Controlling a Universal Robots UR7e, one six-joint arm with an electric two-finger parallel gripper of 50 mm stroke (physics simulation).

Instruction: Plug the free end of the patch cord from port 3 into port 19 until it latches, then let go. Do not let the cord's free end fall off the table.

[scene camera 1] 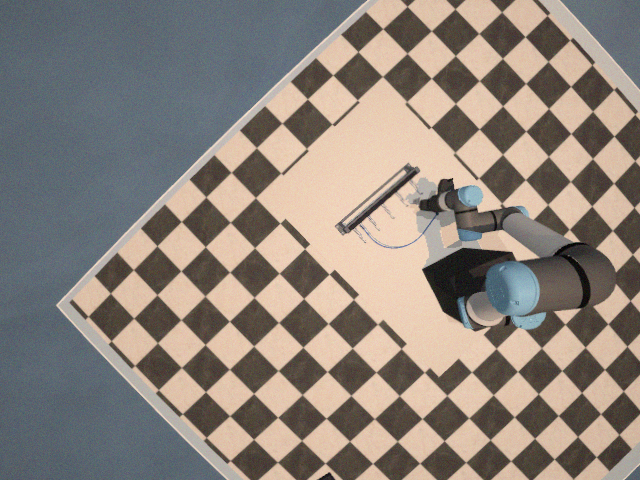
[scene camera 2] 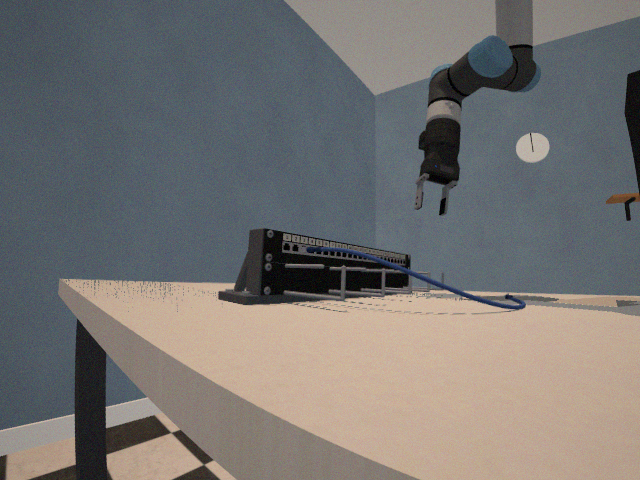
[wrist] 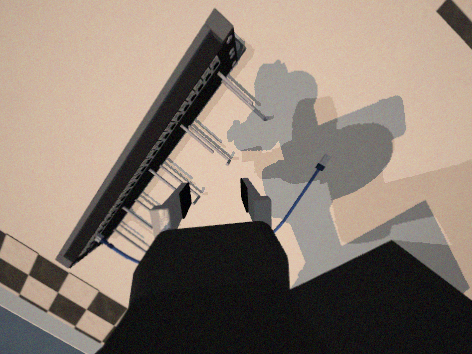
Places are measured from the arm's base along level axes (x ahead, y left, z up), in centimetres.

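Where they show: gripper, fingertip midpoint: [scene camera 1: 419,202] [scene camera 2: 430,211] [wrist: 215,190].
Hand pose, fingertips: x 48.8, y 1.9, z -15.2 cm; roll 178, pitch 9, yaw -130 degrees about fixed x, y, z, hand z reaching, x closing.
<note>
After its pixels a point has its place.
The black patch panel [scene camera 1: 382,199] {x 59.7, y 13.2, z -23.4 cm} [scene camera 2: 310,279] {x 56.3, y 27.8, z -29.8 cm} [wrist: 150,127] {x 60.7, y 5.4, z -23.4 cm} stands upright on the table, its port row facing the side where the cord lies. The blue patch cord [scene camera 1: 393,247] {x 34.9, y 20.4, z -31.0 cm} [scene camera 2: 439,284] {x 37.3, y 24.0, z -29.7 cm} [wrist: 297,200] {x 33.6, y -2.6, z -32.7 cm} has one end in port 3 near the low-numbered end. It arcs down onto the table. Its free plug [scene camera 2: 509,297] [wrist: 321,164] {x 36.6, y -10.7, z -32.6 cm} lies on the table, clear tip pointing away from the cord. My gripper [scene camera 2: 430,205] {x 48.8, y 1.9, z -15.2 cm} [wrist: 215,190] {x 48.8, y 1.9, z -15.2 cm} is open and empty, high above the table, between panel and plug in the wrist view. Port 19 is too small to pick out.
Thin grey cable-guide bars [scene camera 2: 343,281] {x 45.6, y 31.9, z -29.6 cm} [wrist: 240,90] {x 56.3, y -7.5, z -27.7 cm} stick out from the panel's port side, between it and the cord. A black block [scene camera 1: 449,279] {x 15.0, y 13.8, z -4.2 cm} [wrist: 385,285] {x 13.4, y -4.6, z -25.5 cm} stands by the arm's base. The table's edge [scene camera 2: 206,387] {x 34.5, y 51.8, z -33.7 cm} runs across the front in scene camera 2.
</note>
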